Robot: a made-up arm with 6 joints. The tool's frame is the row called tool. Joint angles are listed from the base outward. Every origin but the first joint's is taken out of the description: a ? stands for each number. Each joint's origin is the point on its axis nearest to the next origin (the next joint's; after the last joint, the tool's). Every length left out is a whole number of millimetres.
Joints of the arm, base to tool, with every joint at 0 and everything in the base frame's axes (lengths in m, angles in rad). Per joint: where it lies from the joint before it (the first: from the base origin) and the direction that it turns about. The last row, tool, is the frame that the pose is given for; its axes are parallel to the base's.
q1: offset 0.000 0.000 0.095 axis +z
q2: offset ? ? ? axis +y
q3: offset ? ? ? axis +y
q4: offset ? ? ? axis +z
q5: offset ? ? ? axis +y
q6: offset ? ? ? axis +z
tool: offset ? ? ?
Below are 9 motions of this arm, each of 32 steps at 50 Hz.
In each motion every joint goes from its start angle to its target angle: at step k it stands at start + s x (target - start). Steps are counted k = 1, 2, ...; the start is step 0. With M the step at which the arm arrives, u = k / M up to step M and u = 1 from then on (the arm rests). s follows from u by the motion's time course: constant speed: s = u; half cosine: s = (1 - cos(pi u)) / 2; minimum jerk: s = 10 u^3 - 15 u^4 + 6 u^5.
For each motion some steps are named. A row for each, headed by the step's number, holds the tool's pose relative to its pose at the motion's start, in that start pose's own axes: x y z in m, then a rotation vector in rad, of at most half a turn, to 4 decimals.
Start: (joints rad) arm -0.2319 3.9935 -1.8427 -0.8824 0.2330 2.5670
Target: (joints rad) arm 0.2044 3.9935 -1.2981 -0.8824 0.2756 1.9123
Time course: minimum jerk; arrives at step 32
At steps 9, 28, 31, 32:
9: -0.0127 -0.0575 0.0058 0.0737 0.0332 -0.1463
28: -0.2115 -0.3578 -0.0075 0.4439 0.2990 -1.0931
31: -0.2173 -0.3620 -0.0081 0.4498 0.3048 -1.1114
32: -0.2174 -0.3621 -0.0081 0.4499 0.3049 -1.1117

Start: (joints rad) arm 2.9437 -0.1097 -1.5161 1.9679 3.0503 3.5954
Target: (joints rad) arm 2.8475 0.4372 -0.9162 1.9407 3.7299 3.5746
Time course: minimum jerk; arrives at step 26
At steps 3, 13, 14, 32:
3: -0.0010 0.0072 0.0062 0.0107 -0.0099 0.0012
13: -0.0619 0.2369 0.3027 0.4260 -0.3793 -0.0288
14: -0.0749 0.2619 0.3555 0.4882 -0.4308 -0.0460
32: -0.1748 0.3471 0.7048 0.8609 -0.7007 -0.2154

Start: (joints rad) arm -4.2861 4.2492 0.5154 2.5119 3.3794 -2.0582
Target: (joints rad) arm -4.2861 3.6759 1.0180 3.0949 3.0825 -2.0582
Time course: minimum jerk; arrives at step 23
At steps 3, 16, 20, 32:
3: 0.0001 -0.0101 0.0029 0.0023 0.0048 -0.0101
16: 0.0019 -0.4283 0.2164 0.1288 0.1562 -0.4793
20: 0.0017 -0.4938 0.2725 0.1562 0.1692 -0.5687
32: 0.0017 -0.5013 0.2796 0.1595 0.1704 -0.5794

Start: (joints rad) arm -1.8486 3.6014 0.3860 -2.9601 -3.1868 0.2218
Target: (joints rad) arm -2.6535 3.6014 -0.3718 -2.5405 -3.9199 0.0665
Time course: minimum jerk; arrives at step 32
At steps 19, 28, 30, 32:
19: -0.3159 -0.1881 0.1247 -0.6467 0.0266 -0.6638
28: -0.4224 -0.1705 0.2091 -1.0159 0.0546 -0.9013
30: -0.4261 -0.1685 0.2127 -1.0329 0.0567 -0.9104
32: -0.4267 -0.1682 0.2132 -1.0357 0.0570 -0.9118

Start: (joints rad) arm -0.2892 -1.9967 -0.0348 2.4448 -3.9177 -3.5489
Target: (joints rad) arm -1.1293 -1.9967 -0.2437 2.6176 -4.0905 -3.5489
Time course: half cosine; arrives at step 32
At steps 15, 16, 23, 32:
15: 0.0621 0.2996 0.3290 0.3826 -0.0520 -0.0297
16: 0.0659 0.3239 0.3706 0.4252 -0.0556 -0.0320
23: 0.0770 0.4369 0.6571 0.7049 -0.0693 -0.0409
32: 0.0735 0.4659 0.8294 0.8688 -0.0703 -0.0405

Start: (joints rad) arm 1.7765 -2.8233 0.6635 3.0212 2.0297 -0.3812
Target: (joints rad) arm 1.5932 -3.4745 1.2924 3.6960 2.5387 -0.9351
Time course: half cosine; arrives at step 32
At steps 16, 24, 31, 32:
16: 0.1277 0.0990 0.2694 -0.4502 0.0424 -0.4236
24: 0.2611 0.1974 0.4127 -0.7495 -0.0125 -0.7646
31: 0.3240 0.2415 0.4591 -0.8635 -0.0546 -0.9113
32: 0.3251 0.2423 0.4598 -0.8654 -0.0554 -0.9138

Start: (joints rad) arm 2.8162 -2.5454 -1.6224 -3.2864 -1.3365 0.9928
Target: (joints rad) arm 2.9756 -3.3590 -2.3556 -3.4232 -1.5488 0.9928
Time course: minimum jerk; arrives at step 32
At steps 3, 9, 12, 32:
3: 0.0055 -0.0063 -0.0048 0.0071 0.0066 0.0003
9: 0.0997 -0.1143 -0.1047 0.1393 0.1274 0.0067
12: 0.1790 -0.2073 -0.2255 0.2779 0.2482 0.0170
32: 0.3090 -0.3505 -0.9378 1.0699 0.8000 0.1447

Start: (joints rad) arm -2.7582 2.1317 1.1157 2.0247 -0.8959 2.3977
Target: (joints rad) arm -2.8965 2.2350 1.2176 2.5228 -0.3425 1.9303
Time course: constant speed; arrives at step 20
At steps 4, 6, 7, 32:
4: -0.0374 0.0236 0.0321 -0.0176 -0.1511 -0.0366
6: -0.0559 0.0349 0.0460 -0.0203 -0.2243 -0.0493
7: -0.0650 0.0404 0.0524 -0.0201 -0.2601 -0.0543
32: -0.1707 0.1007 0.1134 0.0607 -0.6575 -0.0358

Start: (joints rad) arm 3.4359 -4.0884 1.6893 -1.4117 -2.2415 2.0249
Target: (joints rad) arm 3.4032 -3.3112 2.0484 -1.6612 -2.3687 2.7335
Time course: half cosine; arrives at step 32
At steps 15, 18, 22, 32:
15: 0.1585 -0.2624 -0.1928 -0.1603 -0.1993 0.7747
18: 0.2303 -0.3310 -0.2367 -0.2430 -0.2542 1.0215
22: 0.3268 -0.4023 -0.2780 -0.3667 -0.3130 1.3189
32: 0.4524 -0.4697 -0.3103 -0.5553 -0.3699 1.6725

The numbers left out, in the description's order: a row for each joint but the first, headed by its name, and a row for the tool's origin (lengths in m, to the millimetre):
q2: 0.000 0.025 0.000
q3: 0.000 0.000 0.909
q4: 0.000 0.000 0.590
q5: 0.000 0.000 0.000
q6: 0.000 0.000 0.188
tool: 0.000 0.000 0.000

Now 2 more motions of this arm.
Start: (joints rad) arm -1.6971 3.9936 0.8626 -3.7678 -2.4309 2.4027
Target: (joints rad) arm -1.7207 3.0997 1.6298 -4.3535 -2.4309 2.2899
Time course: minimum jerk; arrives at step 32
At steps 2, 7, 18, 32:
2: 0.0018 0.0005 0.0003 0.0007 0.0003 0.0008
7: 0.0603 0.0170 0.0118 0.0241 0.0107 0.0272
18: 0.4511 0.1715 0.1989 0.1887 0.0939 0.2356
32: 0.6400 0.2957 0.4179 0.2895 0.1573 0.3902

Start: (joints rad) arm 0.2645 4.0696 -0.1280 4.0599 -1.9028 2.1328
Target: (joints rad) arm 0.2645 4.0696 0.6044 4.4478 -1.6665 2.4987
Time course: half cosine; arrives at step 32
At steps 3, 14, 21, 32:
3: 0.0038 -0.0035 0.0053 -0.0102 -0.0077 0.0171
14: 0.0792 -0.0518 0.1018 -0.1831 -0.1368 0.3407
21: 0.1546 -0.0711 0.1867 -0.3223 -0.2365 0.6548
32: 0.2192 -0.0708 0.2525 -0.4230 -0.3059 0.9224

